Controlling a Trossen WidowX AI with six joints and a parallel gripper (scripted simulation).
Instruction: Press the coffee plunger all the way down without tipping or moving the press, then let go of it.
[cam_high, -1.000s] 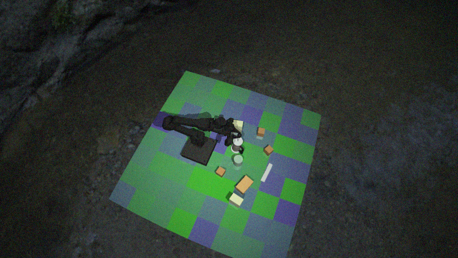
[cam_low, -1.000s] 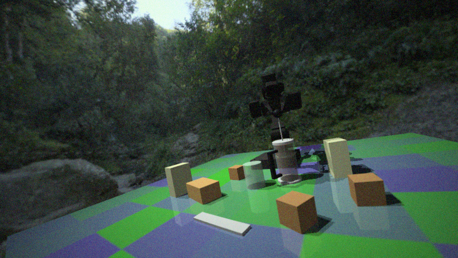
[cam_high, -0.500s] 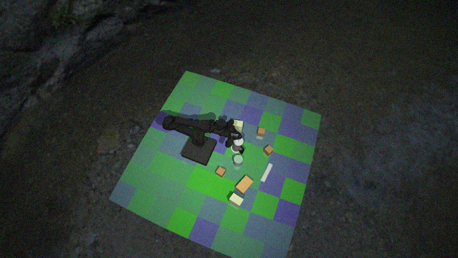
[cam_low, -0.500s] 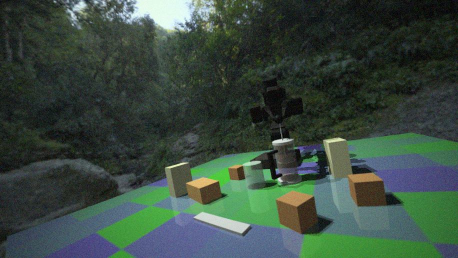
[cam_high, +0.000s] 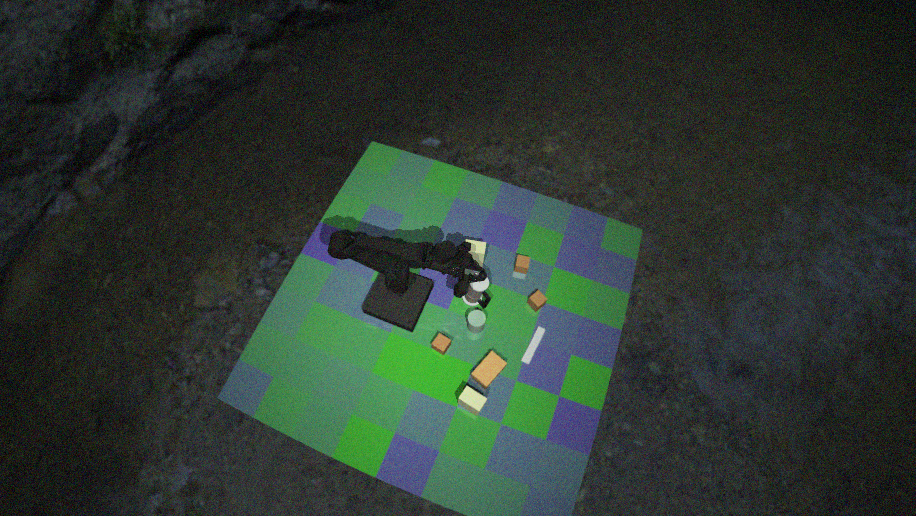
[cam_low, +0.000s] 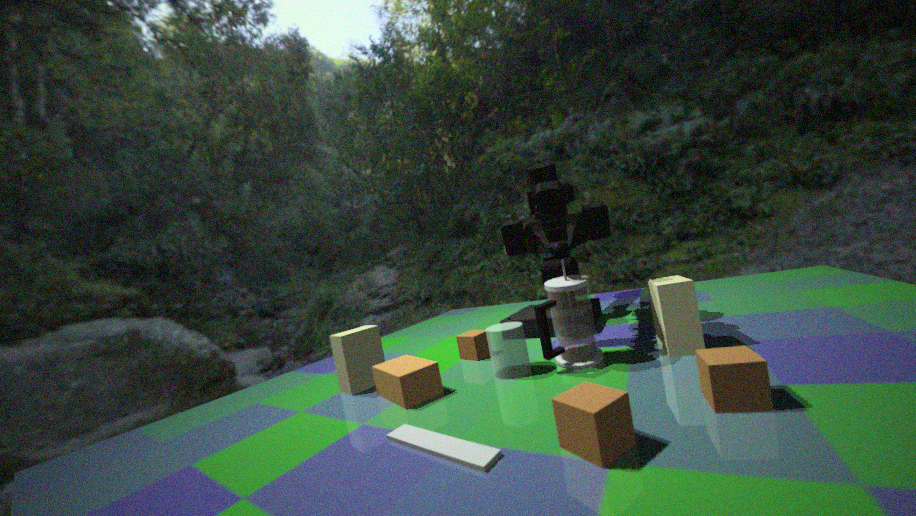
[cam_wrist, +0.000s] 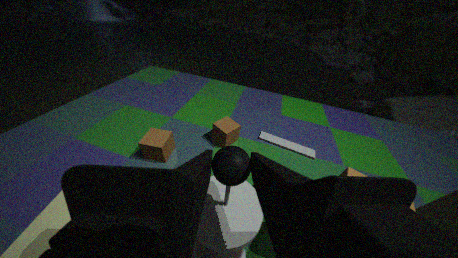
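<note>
The coffee press is 20 mm to the right of my gripper tip and 100 mm below it. From my gripper tip the other things lie so: flat white bar 260 mm ahead, 80 mm to the right, 190 mm below.
</note>
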